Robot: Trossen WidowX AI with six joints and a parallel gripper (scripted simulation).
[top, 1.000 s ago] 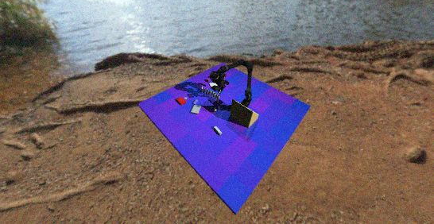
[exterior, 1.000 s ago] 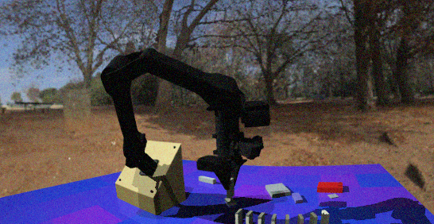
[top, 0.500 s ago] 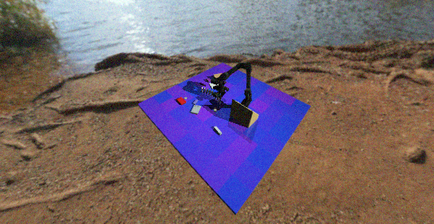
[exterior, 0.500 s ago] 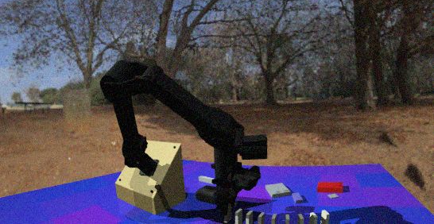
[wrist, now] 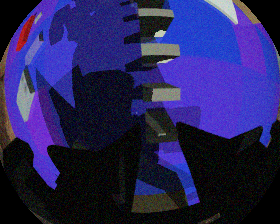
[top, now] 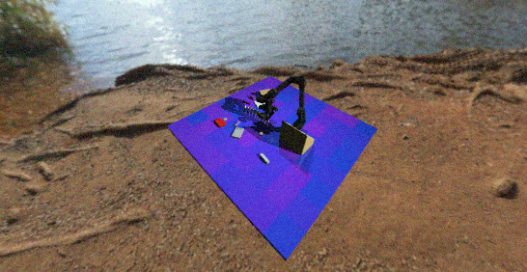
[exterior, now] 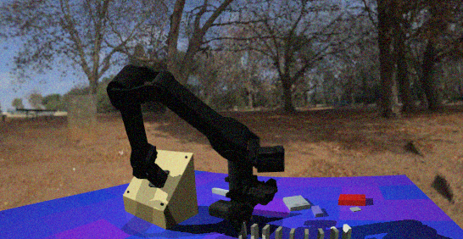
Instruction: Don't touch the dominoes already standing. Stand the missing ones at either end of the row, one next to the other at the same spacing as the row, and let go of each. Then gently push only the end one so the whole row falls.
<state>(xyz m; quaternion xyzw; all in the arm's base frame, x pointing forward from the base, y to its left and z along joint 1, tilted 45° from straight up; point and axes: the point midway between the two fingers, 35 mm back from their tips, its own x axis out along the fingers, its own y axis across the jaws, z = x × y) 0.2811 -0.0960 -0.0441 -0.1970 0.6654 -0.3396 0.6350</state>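
My gripper tip is now 100 mm short of the flat grey block, 260 mm to the right of it and 20 mm above it. Round my gripper tip: white plate (210 mm ahead, 170 mm to the right, 30 mm below); then purple piece (180 mm ahead, 190 mm to the left, 20 mm below); then tan box (250 mm ahead, 310 mm to the right).
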